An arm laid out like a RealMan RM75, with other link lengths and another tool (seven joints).
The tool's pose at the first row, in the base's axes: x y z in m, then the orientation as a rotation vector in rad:
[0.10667, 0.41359, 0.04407, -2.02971, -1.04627, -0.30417]
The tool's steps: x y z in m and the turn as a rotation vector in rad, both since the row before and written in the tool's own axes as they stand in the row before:
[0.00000, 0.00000, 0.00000, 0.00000, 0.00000, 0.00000]
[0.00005, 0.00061, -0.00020, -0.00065, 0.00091, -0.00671]
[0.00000, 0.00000, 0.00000, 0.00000, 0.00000, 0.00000]
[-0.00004, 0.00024, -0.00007, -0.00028, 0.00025, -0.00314]
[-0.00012, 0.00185, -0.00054, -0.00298, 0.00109, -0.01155]
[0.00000, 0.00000, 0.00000, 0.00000, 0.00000, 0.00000]
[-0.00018, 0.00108, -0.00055, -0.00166, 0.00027, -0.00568]
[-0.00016, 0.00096, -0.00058, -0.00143, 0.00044, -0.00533]
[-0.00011, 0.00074, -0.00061, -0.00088, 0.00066, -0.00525]
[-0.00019, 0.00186, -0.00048, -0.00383, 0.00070, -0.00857]
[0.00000, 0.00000, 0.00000, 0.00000, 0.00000, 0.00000]
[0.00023, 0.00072, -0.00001, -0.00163, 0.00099, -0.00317]
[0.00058, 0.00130, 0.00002, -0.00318, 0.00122, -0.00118]
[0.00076, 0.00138, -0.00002, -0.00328, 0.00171, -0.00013]
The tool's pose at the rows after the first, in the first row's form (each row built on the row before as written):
[0.10667, 0.41359, 0.04407, -2.02971, -1.04627, -0.30417]
[0.10720, 0.41327, 0.04389, -2.02683, -1.05274, -0.30894]
[0.10720, 0.41327, 0.04389, -2.02683, -1.05274, -0.30894]
[0.10737, 0.41312, 0.04378, -2.02552, -1.05587, -0.31099]
[0.10880, 0.41205, 0.04305, -2.02232, -1.06736, -0.31983]
[0.10880, 0.41205, 0.04305, -2.02232, -1.06736, -0.31983]
[0.10961, 0.41119, 0.04272, -2.02099, -1.07318, -0.32403]
[0.11034, 0.41036, 0.04249, -2.01955, -1.07852, -0.32808]
[0.11094, 0.40961, 0.04243, -2.01757, -1.08362, -0.33198]
[0.11236, 0.40856, 0.04165, -2.01656, -1.09225, -0.33942]
[0.11236, 0.40856, 0.04165, -2.01656, -1.09225, -0.33942]
[0.11307, 0.40847, 0.04141, -2.01609, -1.09500, -0.34302]
[0.11445, 0.40842, 0.04105, -2.01786, -1.09558, -0.34676]
[0.11600, 0.40842, 0.04078, -2.02003, -1.09476, -0.35050]

